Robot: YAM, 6 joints.
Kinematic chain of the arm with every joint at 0, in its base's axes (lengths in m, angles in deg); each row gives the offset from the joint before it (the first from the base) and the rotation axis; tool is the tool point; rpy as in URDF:
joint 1: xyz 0 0 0.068 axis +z
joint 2: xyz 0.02 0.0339 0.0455 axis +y
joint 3: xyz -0.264 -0.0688 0 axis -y
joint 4: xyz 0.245 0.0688 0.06 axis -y
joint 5: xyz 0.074 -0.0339 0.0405 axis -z
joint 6: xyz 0.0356 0 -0.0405 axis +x
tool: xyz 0 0 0 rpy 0 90 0
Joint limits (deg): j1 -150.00..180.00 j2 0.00..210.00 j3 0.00..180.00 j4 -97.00..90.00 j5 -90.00..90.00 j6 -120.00..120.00
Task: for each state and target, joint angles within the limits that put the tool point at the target. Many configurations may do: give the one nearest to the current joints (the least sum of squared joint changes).
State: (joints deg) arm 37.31 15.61 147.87 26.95 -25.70 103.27
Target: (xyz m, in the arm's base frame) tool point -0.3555 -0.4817 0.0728
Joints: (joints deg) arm 54.83 0.00 168.43 28.44 -21.67 103.27
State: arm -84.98 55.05 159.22 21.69 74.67 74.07
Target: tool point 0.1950 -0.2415 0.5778
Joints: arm -44.65 94.77 118.62 11.48 77.45 74.07
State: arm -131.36 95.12 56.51 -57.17 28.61 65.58
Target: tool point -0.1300 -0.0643 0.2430
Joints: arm -146.26 61.98 48.36 -78.79 31.76 65.58
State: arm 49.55 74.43 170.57 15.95 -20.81 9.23
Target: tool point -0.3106 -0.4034 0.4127
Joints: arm 54.06 41.11 180.00 35.88 -24.43 9.23
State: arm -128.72 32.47 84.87 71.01 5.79 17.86
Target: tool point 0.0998 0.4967 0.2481
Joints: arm -103.54 0.00 119.05 90.00 32.79 17.86
